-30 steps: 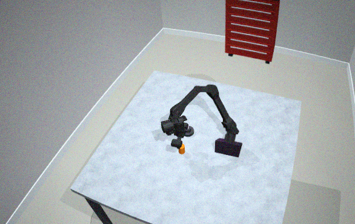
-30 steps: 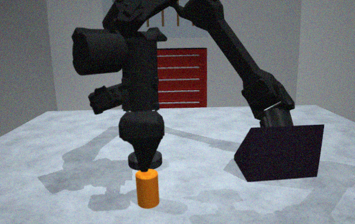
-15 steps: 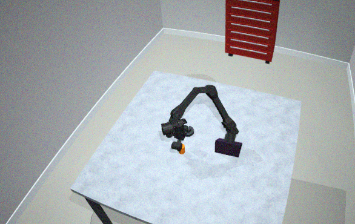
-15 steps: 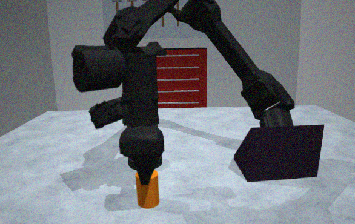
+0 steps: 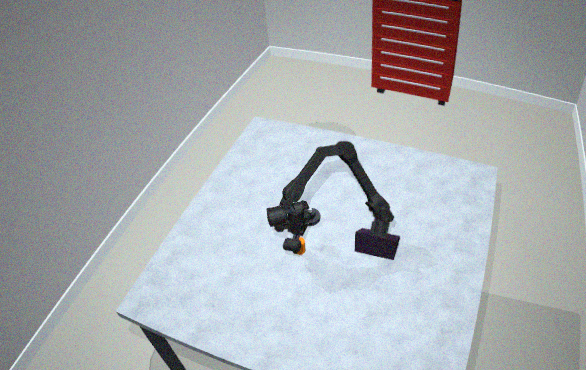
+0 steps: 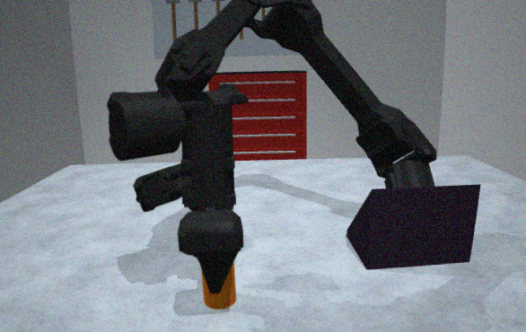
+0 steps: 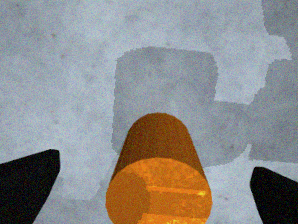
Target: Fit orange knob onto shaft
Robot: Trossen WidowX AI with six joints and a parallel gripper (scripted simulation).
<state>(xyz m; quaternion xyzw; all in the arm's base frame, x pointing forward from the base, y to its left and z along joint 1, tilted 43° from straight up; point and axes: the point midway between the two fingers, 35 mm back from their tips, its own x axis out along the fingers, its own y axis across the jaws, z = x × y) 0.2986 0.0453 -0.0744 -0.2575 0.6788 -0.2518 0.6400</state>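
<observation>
The orange knob lies right at my gripper tip. Also, from my gripper tip: round dark pedestal (18 cm to the right, 1 cm below).
</observation>
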